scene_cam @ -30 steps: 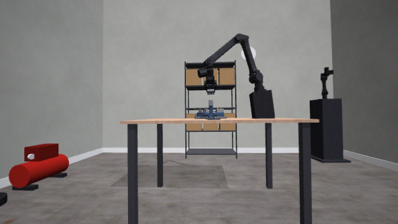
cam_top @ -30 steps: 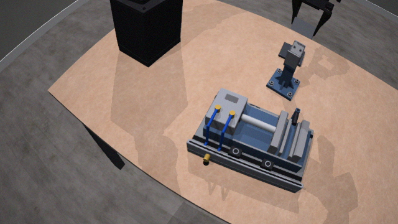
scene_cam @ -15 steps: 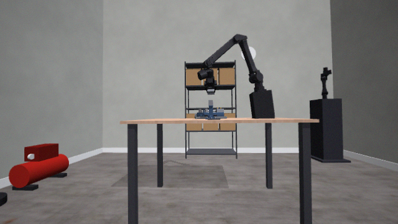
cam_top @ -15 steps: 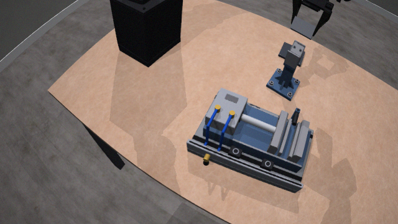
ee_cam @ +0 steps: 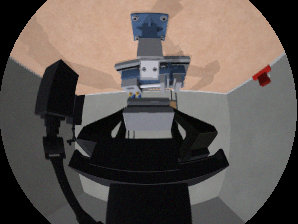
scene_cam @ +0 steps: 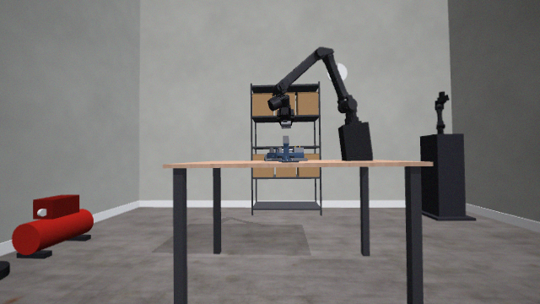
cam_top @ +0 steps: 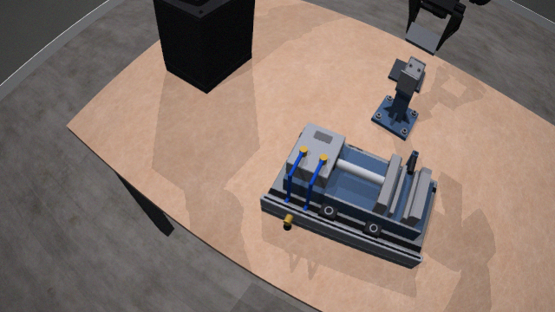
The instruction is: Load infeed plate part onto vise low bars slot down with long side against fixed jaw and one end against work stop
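Right now the grey part is 1 cm below my hand. From my hand the other things lie so: moving jaw 4 cm ahead, 22 cm to the right, 16 cm below; then piston rod 1 cm behind, 23 cm to the right, 16 cm below; then work stop 7 cm ahead, 17 cm to the right, 14 cm below.
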